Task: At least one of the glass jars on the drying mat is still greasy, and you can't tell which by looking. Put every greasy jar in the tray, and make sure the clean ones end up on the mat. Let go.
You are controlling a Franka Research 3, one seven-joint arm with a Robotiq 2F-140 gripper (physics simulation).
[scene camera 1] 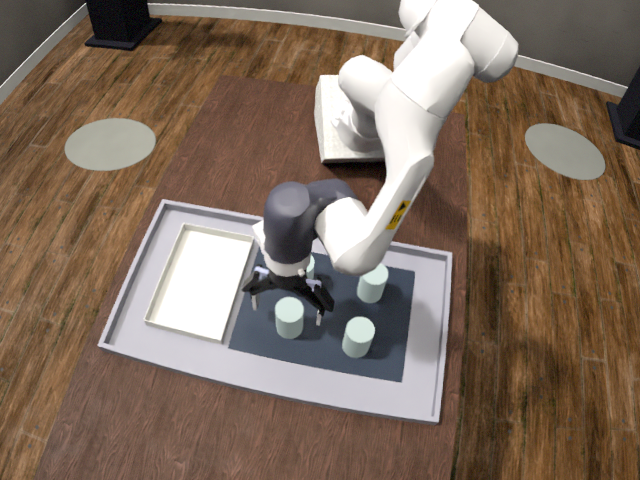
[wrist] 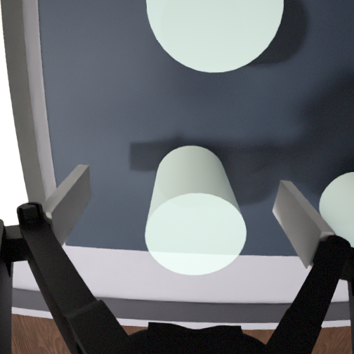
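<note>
Four pale green jars stand upright on the dark drying mat (scene camera 1: 395, 320) (wrist: 100, 100). The back-left jar (scene camera 1: 310, 266) (wrist: 195, 232) is partly hidden by the gripper in the scene view. The front-left jar (scene camera 1: 289, 317) (wrist: 215, 30), back-right jar (scene camera 1: 371, 282) (wrist: 342, 205) and front-right jar (scene camera 1: 358, 337) also stand there. The jars look alike; grease cannot be seen. My gripper (scene camera 1: 286, 310) (wrist: 184, 189) is open and empty, above the left part of the mat. In the wrist view the back-left jar appears between its spread fingers. The cream tray (scene camera 1: 201, 279) holds no jar.
A large grey rimmed base (scene camera 1: 258, 379) (wrist: 165, 270) surrounds the mat and cream tray. It lies on a dark wooden table (scene camera 1: 232, 439). The white arm reaches in from the back, over the rear edge of the base.
</note>
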